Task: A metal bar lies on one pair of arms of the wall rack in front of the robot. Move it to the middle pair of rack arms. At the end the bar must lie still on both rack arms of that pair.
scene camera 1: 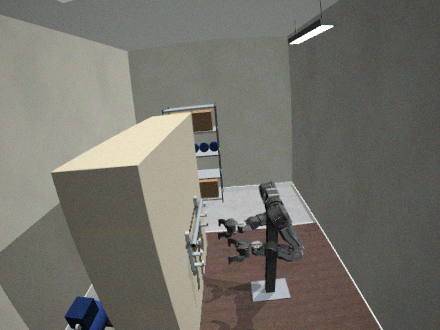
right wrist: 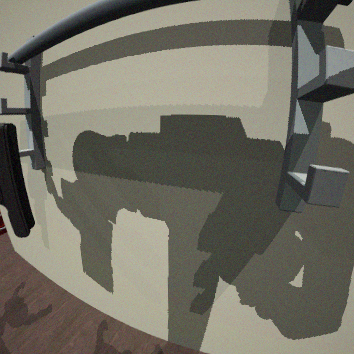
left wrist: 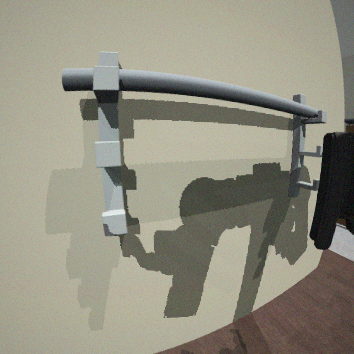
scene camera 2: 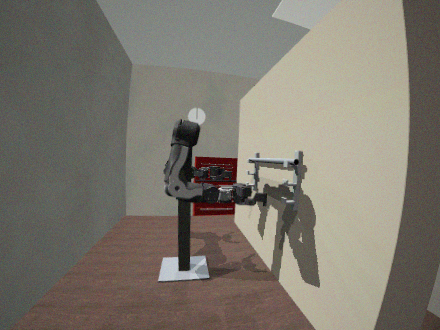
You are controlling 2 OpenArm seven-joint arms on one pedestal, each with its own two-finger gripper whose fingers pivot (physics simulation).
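Note:
The grey metal bar (scene camera 1: 197, 220) (scene camera 2: 275, 161) (left wrist: 200, 86) (right wrist: 75, 21) lies across the top pair of arms of the wall rack (scene camera 2: 298, 175) (left wrist: 111, 120), near level. The middle pair shows below it, with one middle arm (left wrist: 108, 154) at the left in the left wrist view and another middle arm (right wrist: 340, 65) at the right in the right wrist view; no bar lies on them. My left gripper (scene camera 1: 231, 250) is open and empty, away from the rack. My right gripper (scene camera 1: 220, 228) (scene camera 2: 260, 199) is open and empty, in front of the rack and lower than the bar.
The rack hangs on a beige wall (scene camera 1: 170, 240) (scene camera 2: 350, 150). Its bottom arm (left wrist: 114, 220) (right wrist: 327, 185) projects below the middle one. Arm shadows fall on the wall. A shelf unit (scene camera 1: 219, 165) and a red cabinet (scene camera 2: 215, 161) stand farther back.

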